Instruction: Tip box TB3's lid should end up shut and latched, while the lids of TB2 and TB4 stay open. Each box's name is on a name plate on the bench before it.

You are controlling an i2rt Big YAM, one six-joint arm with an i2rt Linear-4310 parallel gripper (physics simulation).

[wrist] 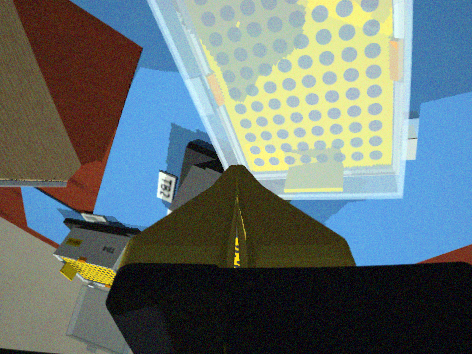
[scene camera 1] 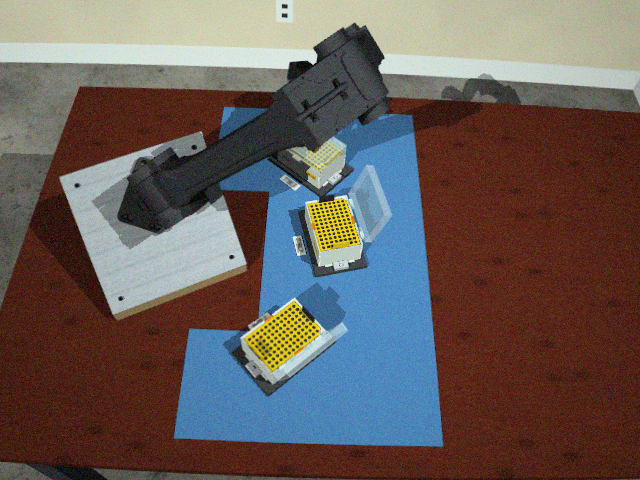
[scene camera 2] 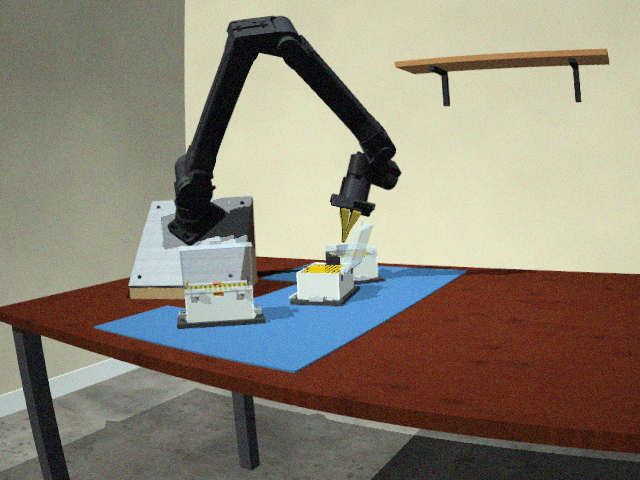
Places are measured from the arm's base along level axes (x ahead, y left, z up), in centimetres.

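Where they show: gripper, between the fingertips: [wrist: 236, 176] [scene camera 1: 313, 151] [scene camera 2: 343, 242]; arm's base, origin of its link: [scene camera 1: 150, 195] [scene camera 2: 197, 222].
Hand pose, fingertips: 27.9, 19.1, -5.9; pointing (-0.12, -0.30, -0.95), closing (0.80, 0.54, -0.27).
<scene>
Things, the pixels of their centre, and the offset from my fingertips, as dx, dy, dz. "spot": a spot on its surface instead. Level surfaces: height alone.
- far box, middle of its body: [wrist: 277, 61] [scene camera 1: 307, 157] [scene camera 2: 346, 262] -1.3, +3.0, -5.3
- yellow tray, middle of its body: [wrist: 294, 81] [scene camera 1: 311, 145] [scene camera 2: 350, 251] -0.6, +4.0, -2.7
- middle box, middle of its body: [wrist: 202, 230] [scene camera 1: 326, 231] [scene camera 2: 320, 281] +4.2, -15.5, -5.8
- TB3, a spot on its surface: [scene camera 1: 290, 181] spot: -4.5, -1.1, -8.9
- TB2, a spot on its surface: [wrist: 166, 186] [scene camera 1: 299, 243] spot: -1.1, -16.9, -8.9
- TB4, a spot on its surface: [wrist: 94, 218] [scene camera 1: 260, 321] spot: -6.4, -34.5, -8.9
- blue mat, height of its surface: dz -9.1
TB3, the far box [scene camera 1: 325, 176] [scene camera 2: 368, 266], has its clear lid [wrist: 406, 125] down over the yellow tray [wrist: 312, 115]; whether it is fully seated or latched I cannot tell. My gripper [scene camera 2: 343, 241] [wrist: 236, 176] is shut and empty, its tips close above the near edge of that lid, towards a corner; the arm hides it in scene camera 1. TB2, the middle box [scene camera 1: 333, 224] [scene camera 2: 321, 286], has its lid [scene camera 1: 369, 206] [scene camera 2: 363, 237] standing open. TB4, the near box [scene camera 1: 281, 335] [scene camera 2: 219, 308] [wrist: 92, 247], has its lid [scene camera 2: 217, 263] [wrist: 97, 310] open.
Name plates stand by TB3 [scene camera 1: 290, 181], TB2 [scene camera 1: 298, 245] [wrist: 166, 186] and TB4 [scene camera 1: 259, 320] [wrist: 94, 218]. TB2's raised lid is close to TB3. The boxes stand on a blue mat [scene camera 1: 372, 382] [scene camera 2: 289, 356]. The arm's pale base board [scene camera 1: 180, 268] is at the left.
</scene>
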